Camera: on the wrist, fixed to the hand. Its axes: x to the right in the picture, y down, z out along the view.
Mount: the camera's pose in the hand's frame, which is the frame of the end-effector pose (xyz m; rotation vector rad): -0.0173 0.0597 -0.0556 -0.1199 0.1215 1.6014
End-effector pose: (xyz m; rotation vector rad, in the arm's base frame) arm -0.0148 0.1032 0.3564 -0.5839 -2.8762 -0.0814
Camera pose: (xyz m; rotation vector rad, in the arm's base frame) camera 0.0346 0.1463 0.4079 -2.4353 -1.5265 -0.0250
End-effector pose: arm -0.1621 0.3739 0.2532 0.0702 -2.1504 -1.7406
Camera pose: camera -0.1171 0.3406 0.3150 -1.1670 -1.1605 -0.7708
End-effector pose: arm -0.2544 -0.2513 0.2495 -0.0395 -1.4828 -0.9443
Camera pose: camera -0.1731 -0.2344 0.2570 -1.0603 -0.8250 0.2921
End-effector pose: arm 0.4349 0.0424 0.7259 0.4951 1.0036 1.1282
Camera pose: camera 0.3555 0.0417 0.7513 1.2110 0.4815 2.6150
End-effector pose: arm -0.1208 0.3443 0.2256 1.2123 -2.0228 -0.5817
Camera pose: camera -0.1076 0.3859 0.2967 -0.5928 -2.0709 0.1914
